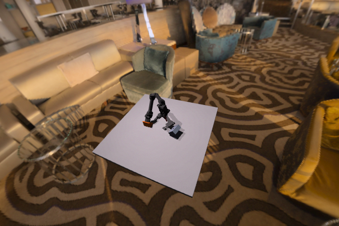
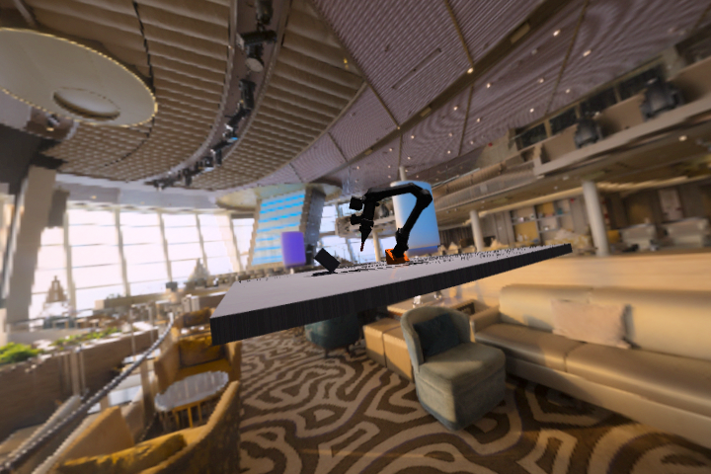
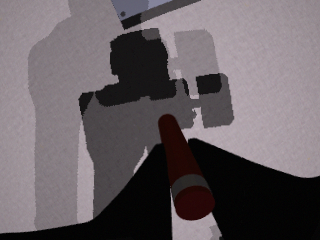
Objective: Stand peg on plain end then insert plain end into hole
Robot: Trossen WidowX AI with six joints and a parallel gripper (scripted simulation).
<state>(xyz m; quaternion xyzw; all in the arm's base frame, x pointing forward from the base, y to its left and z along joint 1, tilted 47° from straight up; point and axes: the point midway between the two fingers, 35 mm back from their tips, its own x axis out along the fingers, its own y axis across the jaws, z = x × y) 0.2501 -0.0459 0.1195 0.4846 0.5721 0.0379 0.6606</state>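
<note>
Now: the sloped panel 15 cm ahead of my gripper tip, 11 cm to the right of it and 6 cm below it. Also, from my gripper tip: red peg: 1 cm behind, 2 cm above.
</note>
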